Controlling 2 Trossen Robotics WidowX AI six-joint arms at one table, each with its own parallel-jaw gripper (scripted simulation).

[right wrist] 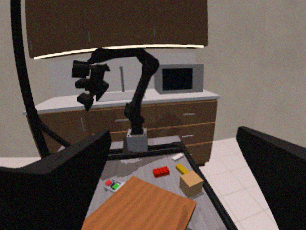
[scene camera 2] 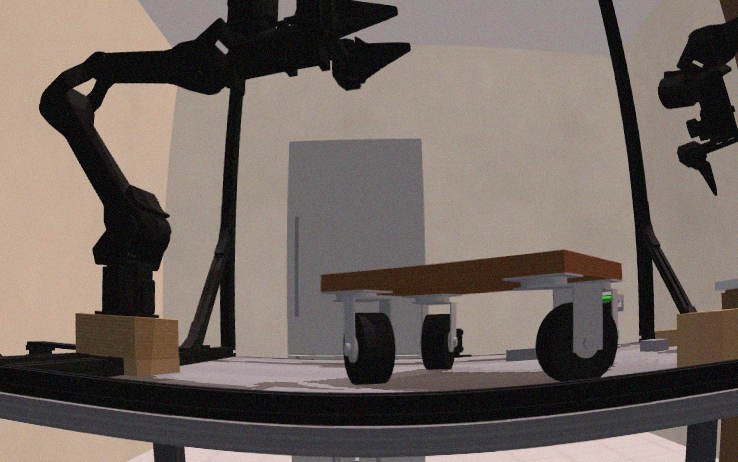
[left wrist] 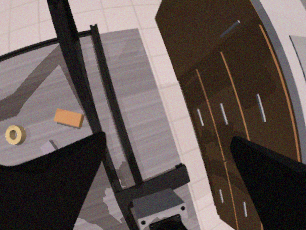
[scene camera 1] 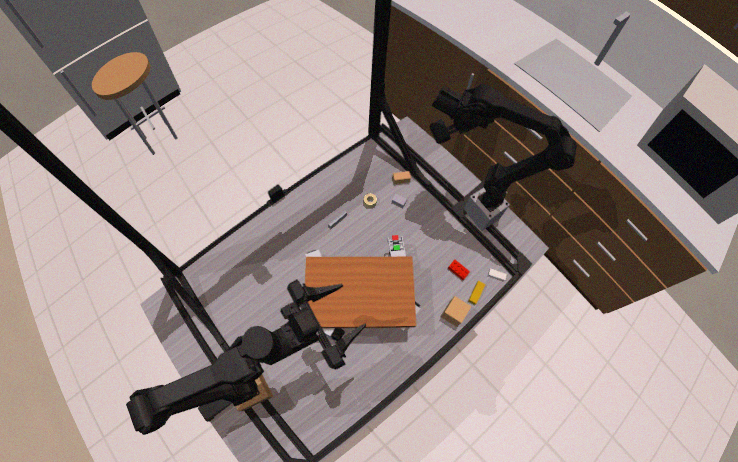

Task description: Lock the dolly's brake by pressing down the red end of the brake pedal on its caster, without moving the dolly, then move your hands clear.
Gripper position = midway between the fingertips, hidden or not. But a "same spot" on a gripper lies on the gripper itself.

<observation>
my right gripper: right wrist; scene camera 2; scene camera 1 354, 304; not seen in the left wrist view (out of frame)
same spot on my right gripper: (right wrist: 63, 183) = (scene camera 2: 371, 48)
</observation>
